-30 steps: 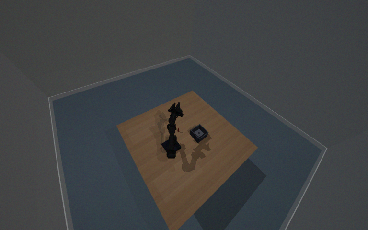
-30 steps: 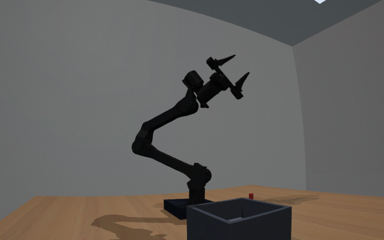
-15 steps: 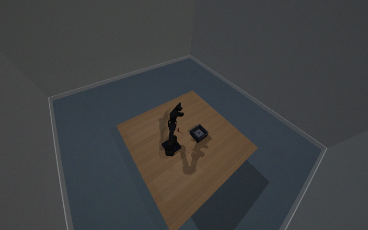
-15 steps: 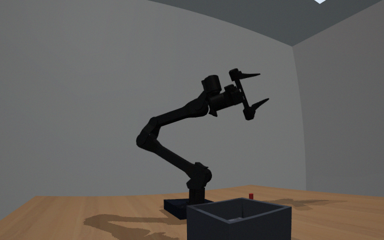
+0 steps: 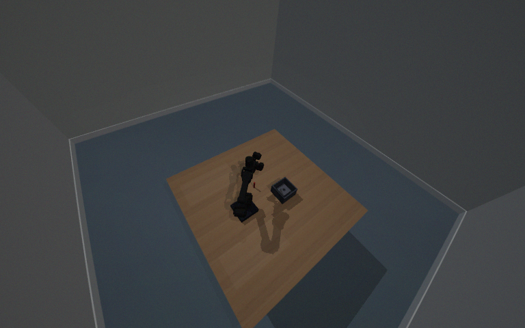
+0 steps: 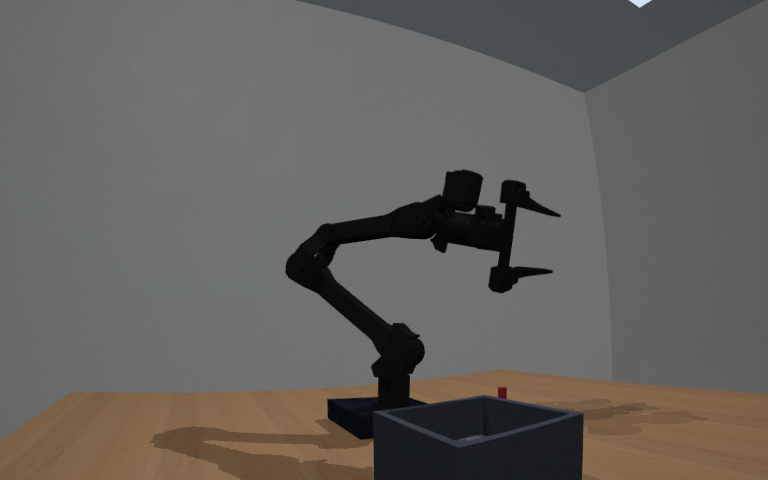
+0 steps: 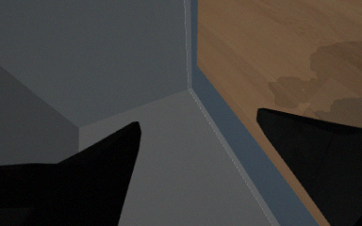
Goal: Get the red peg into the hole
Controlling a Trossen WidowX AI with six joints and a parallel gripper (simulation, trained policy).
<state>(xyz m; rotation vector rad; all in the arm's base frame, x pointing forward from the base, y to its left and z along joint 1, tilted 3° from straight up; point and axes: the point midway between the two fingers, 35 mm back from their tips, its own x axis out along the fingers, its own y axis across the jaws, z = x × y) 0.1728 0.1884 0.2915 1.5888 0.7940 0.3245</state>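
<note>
My gripper tip is 60 mm past the red peg, 80 mm to the left of it and 270 mm above it. From my gripper tip the other things lie so: dark box 150 mm ahead, 240 mm to the right, 280 mm below; then plate 150 mm ahead, 240 mm to the right, 260 mm below.
</note>
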